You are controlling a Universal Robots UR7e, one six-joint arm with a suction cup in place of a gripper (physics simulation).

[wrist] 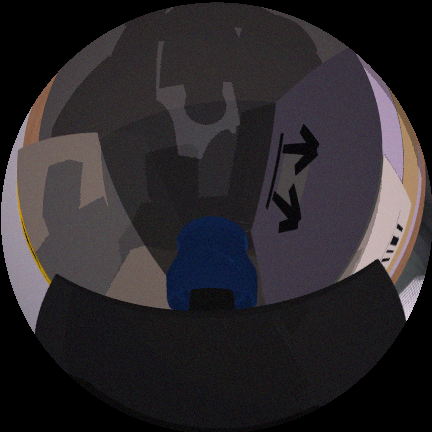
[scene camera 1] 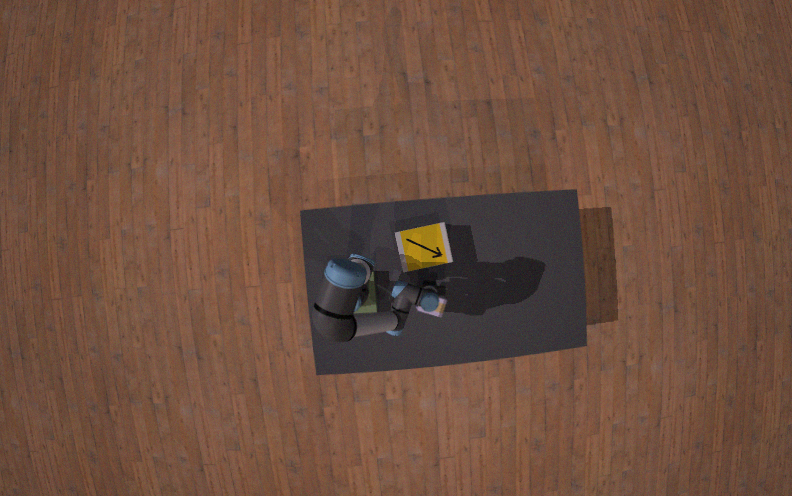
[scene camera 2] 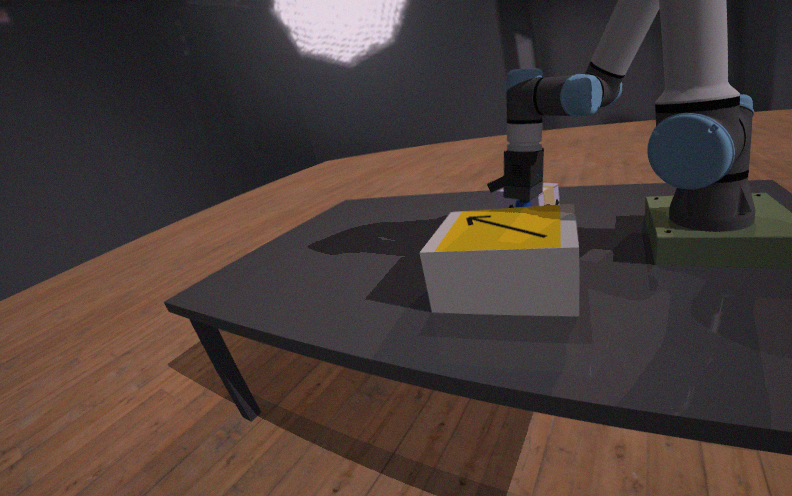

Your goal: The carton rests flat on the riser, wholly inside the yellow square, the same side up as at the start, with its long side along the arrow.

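Observation:
The carton (scene camera 1: 439, 308) (scene camera 2: 550, 193) is a small lilac and tan box lying on the table just behind the riser, mostly hidden by the arm in the overhead view. In the wrist view its dark side face with two printed arrows (wrist: 322, 181) fills the right. The white riser (scene camera 2: 502, 285) (wrist: 60, 177) carries the yellow square (scene camera 1: 424, 246) (scene camera 2: 502, 231) with a black arrow; nothing lies on it. My suction cup (scene camera 2: 522, 203) (wrist: 211, 257) is low, between the riser and the carton, beside the carton's side face and not on its top. It holds nothing.
The dark grey table (scene camera 1: 542, 221) (scene camera 2: 296, 276) stands on a wooden floor. The arm's base (scene camera 1: 345, 295) sits at the table's left part in the overhead view, with the elbow folded over it. Shadows of the arm fall across the table.

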